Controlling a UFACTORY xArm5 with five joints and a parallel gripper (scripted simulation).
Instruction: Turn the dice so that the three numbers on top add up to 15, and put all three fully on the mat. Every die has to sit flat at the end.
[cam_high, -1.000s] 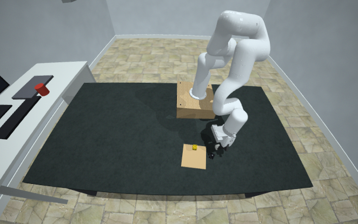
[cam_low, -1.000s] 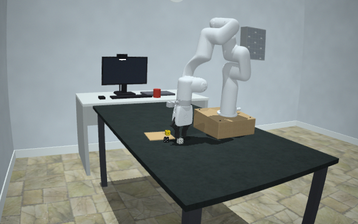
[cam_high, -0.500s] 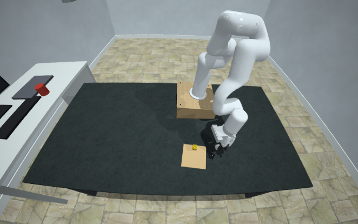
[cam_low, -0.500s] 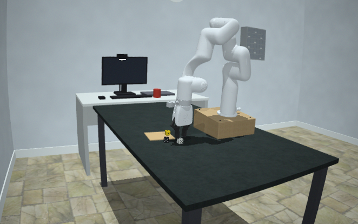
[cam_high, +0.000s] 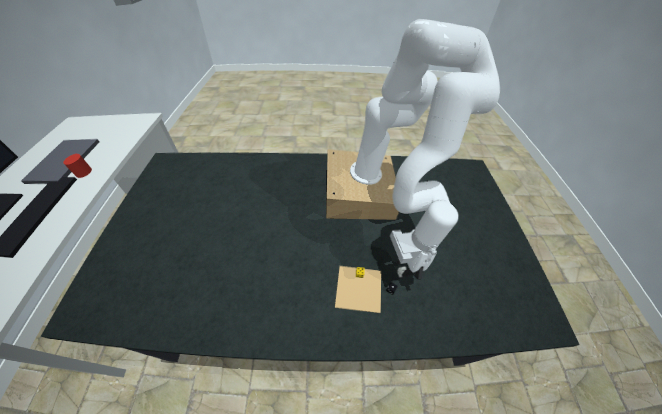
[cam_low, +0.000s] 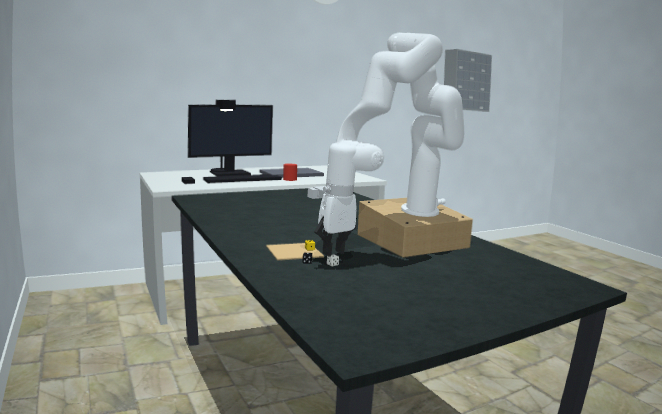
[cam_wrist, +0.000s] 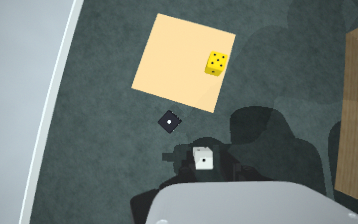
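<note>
My hand is 4 cm above the white die. The rest, counted from my hand: black die (5 cm ahead, 5 cm to the right, 4 cm below); then tan mat (4 cm ahead, 15 cm to the right, 5 cm below); then yellow die (1 cm behind, 14 cm to the right, 3 cm below).
</note>
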